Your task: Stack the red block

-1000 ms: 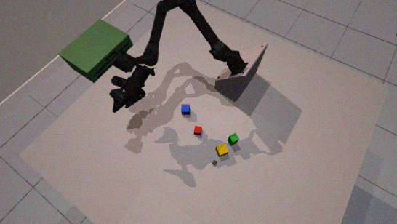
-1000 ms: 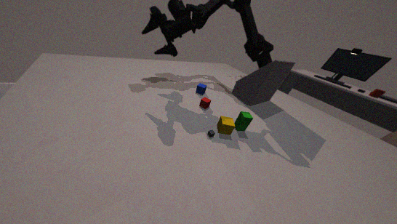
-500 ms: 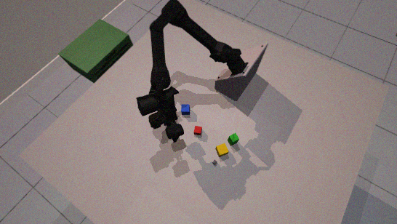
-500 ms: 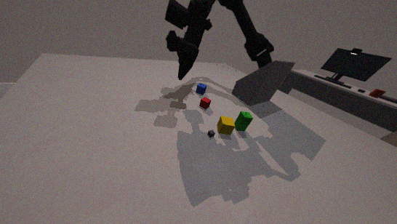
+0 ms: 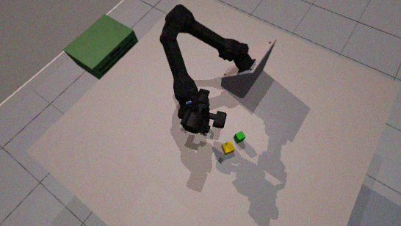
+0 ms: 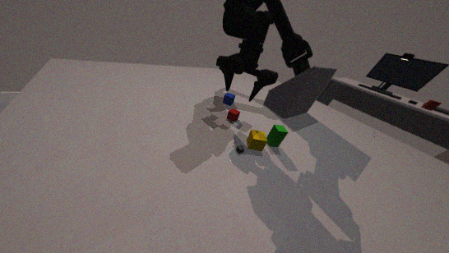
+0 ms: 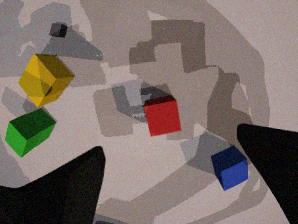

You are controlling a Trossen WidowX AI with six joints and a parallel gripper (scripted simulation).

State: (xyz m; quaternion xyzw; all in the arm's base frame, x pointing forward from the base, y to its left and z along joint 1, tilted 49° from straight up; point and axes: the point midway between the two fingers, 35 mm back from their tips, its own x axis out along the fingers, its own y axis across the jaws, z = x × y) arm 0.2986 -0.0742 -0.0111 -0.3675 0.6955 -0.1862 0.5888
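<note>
Right now the red block is 8 cm below my gripper tip. Also, from my gripper tip: small grey cube: 8 cm ahead, 14 cm to the left, 9 cm below; then yellow block: 2 cm ahead, 14 cm to the left, 7 cm below; then blue block: 7 cm behind, 11 cm to the right, 8 cm below.
</note>
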